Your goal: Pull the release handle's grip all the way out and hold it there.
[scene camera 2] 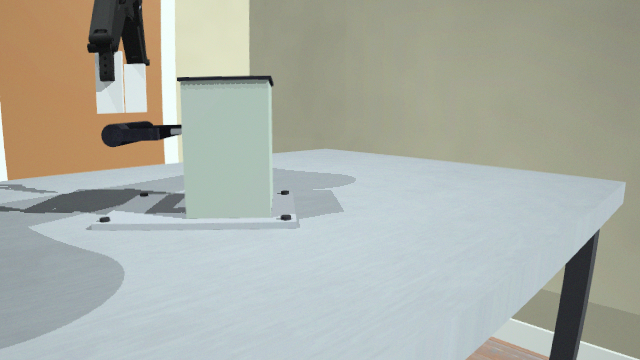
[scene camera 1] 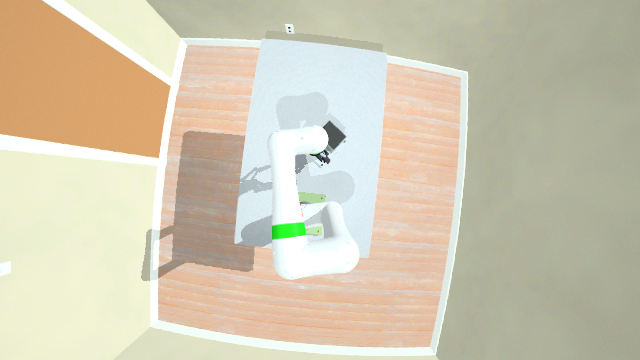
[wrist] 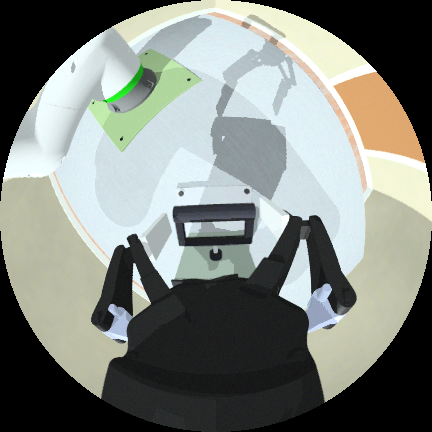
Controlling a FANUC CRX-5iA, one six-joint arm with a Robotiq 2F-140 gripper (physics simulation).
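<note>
The release handle's grip (scene camera 2: 125, 134) (wrist: 214, 212) is a dark bar on a rectangular frame. It sticks out from the side of a pale green box (scene camera 2: 227, 150) (wrist: 192, 263) with a black lid (scene camera 2: 225, 78) (scene camera 1: 334, 136). A short light stretch shows between the frame and the box in scene camera 2. My gripper (scene camera 2: 122, 111) (wrist: 213, 214) is open and empty. Its white pads hang above the grip in scene camera 2, with a gap between. In the wrist view one pad is on each side of the grip's ends. In scene camera 1 the arm hides the grip.
The box stands on a pale base plate (scene camera 2: 195, 226) with dark bolts on the grey-white table (scene camera 2: 400, 260) (scene camera 1: 320, 75). The arm's green mounting plate (wrist: 172, 95) (scene camera 1: 312, 197) lies on the same table. The arm (scene camera 1: 284, 185) reaches over it. A small knob (wrist: 215, 255) is on the box behind the handle.
</note>
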